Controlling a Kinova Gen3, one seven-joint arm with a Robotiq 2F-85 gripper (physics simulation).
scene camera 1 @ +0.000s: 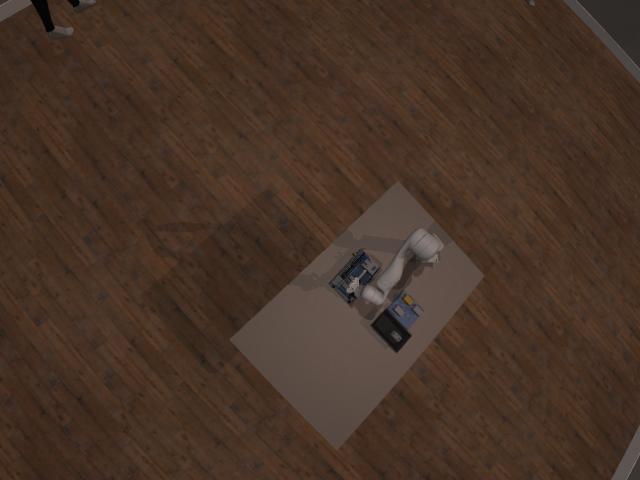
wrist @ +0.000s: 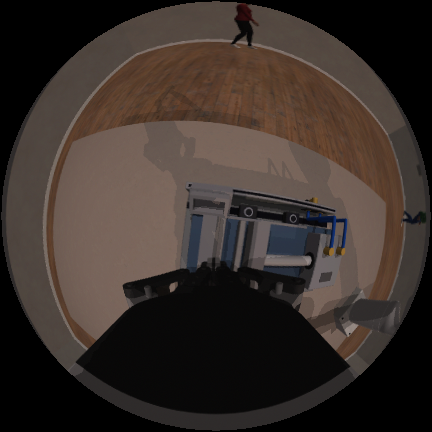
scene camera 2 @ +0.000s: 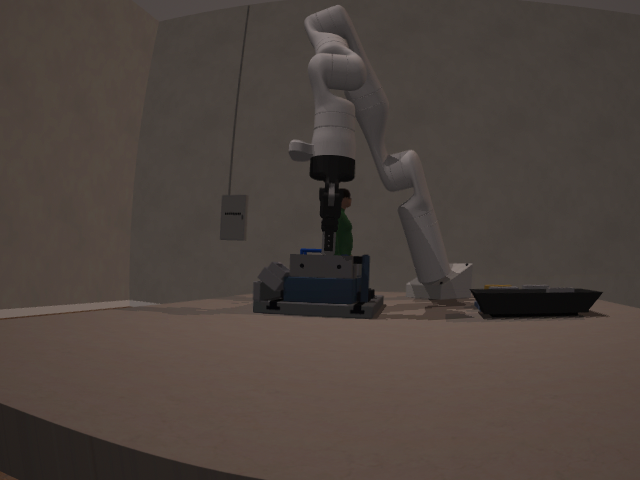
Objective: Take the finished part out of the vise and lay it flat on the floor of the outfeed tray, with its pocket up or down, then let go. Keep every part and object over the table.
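Places are measured from the arm's base along level axes (x left, y back, z up), in metres.
Pixels of known places: gripper, fingertip midpoint: (wrist: 213, 264) (scene camera 2: 328, 255); arm's base at its link origin: (wrist: 357, 310) (scene camera 2: 434, 275).
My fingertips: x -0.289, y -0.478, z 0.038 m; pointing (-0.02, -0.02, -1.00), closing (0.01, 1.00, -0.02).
Ahead of a thing's pixels: the offset from my fingertips to its top centre. "spot": to the spot under its first point. Level surfaces: height alone.
The vise @(dy +0.091, dx +0.003, dz +0.003 m) (scene camera 1: 371, 266) (scene camera 2: 320, 290) (wrist: 322, 262) is a grey and blue unit on the table. In the wrist view, narrow grey strips @(dy +0.031, dx -0.003, dz -0.016 m) (wrist: 241, 242) show between its jaws; I cannot tell which is the finished part, and the fingers hide some of this area. My gripper (scene camera 2: 328, 252) (wrist: 213, 264) is shut with nothing between its fingers. It points down, its tips close to the top of the vise, near the jaw at the left end in the wrist view. The outfeed tray (scene camera 1: 383, 326) (scene camera 2: 532, 303) is black, stands apart from the vise and holds a small grey piece @(dy -0.081, dx +0.411, dz -0.049 m) (scene camera 1: 395, 336).
A blue fixture @(spot: dy +0.062, dx +0.448, dz -0.084 m) (scene camera 1: 410, 318) with a yellow block @(dy +0.148, dx +0.363, dz -0.052 m) (scene camera 1: 408, 299) and a grey piece @(dy +0.059, dx +0.343, dz -0.052 m) (scene camera 1: 399, 310) stands against the tray's side. Blue hoses @(spot: dy +0.173, dx -0.031, dz +0.008 m) (scene camera 2: 310, 251) (wrist: 345, 232) rise from the vise's other end. The arm's base (scene camera 2: 448, 281) stands behind on the table @(dz -0.096 m) (scene camera 1: 310, 356).
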